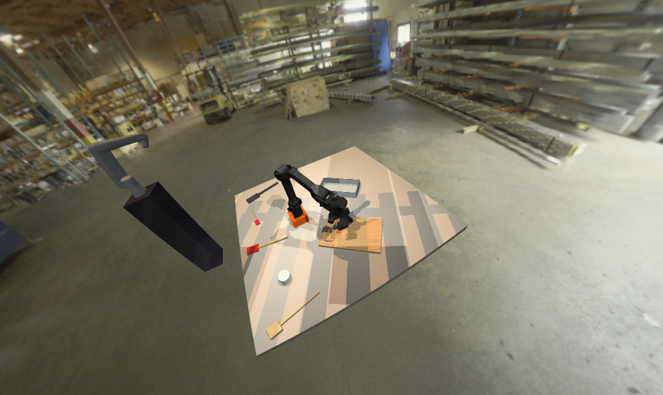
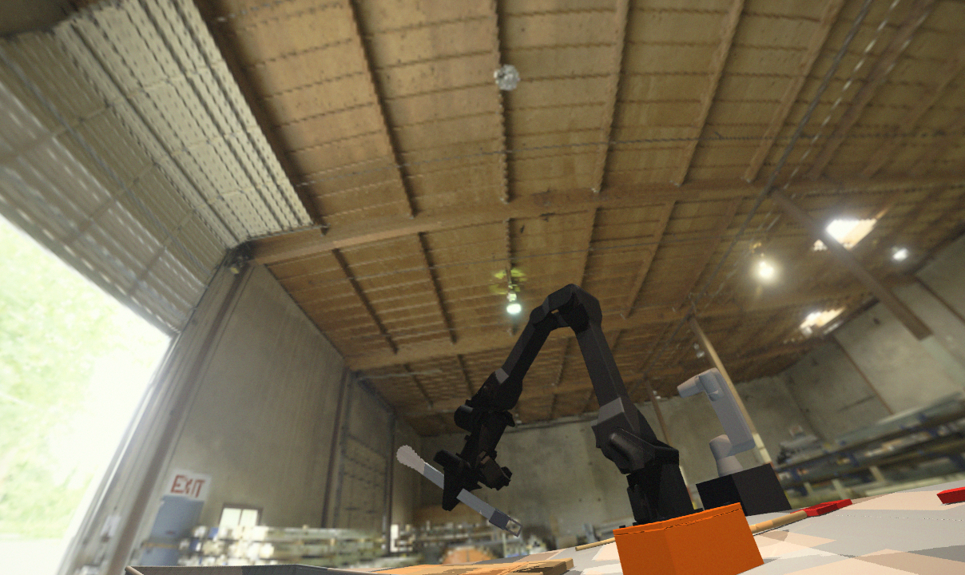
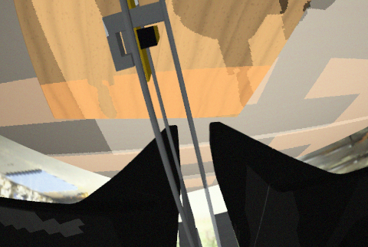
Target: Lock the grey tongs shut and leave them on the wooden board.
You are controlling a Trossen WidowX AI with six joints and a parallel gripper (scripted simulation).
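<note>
Now: the yellow piece 6 cm behind my gripper tip, 1 cm to the left of it and 1 cm above it. The rest, counted from my gripper tip: roasting tin: 42 cm to the left, 11 cm ahead, 10 cm below; wooden board: 12 cm below, 1 cm to the left, 1 cm behind; white puck: 46 cm behind, 11 cm below, 7 cm to the right.
</note>
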